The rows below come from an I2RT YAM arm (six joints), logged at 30 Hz.
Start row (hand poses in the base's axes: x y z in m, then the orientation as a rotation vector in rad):
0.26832, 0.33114, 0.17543, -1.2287, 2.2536, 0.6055
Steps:
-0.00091, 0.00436, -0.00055, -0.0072, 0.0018, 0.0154
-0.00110, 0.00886, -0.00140, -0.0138, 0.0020, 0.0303
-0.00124, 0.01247, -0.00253, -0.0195, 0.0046, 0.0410
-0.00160, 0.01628, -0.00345, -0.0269, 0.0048, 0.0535
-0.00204, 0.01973, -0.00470, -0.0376, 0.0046, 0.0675
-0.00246, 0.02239, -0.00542, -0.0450, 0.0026, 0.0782
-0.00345, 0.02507, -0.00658, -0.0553, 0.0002, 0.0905
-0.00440, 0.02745, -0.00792, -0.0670, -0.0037, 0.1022
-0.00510, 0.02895, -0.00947, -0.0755, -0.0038, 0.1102
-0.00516, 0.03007, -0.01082, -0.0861, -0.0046, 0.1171
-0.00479, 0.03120, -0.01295, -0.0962, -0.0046, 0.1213
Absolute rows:
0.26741, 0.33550, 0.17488, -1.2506, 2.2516, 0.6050
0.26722, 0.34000, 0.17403, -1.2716, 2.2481, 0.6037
0.26708, 0.34361, 0.17290, -1.2871, 2.2480, 0.6035
0.26672, 0.34742, 0.17198, -1.3056, 2.2459, 0.6004
0.26628, 0.35087, 0.17073, -1.3276, 2.2444, 0.5940
0.26586, 0.35353, 0.17001, -1.3441, 2.2412, 0.5885
0.26487, 0.35621, 0.16885, -1.3639, 2.2383, 0.5801
0.26392, 0.35859, 0.16751, -1.3836, 2.2351, 0.5688
0.26322, 0.36009, 0.16596, -1.3973, 2.2352, 0.5625
0.26316, 0.36121, 0.16461, -1.4107, 2.2364, 0.5528
0.26353, 0.36234, 0.16248, -1.4207, 2.2395, 0.5433

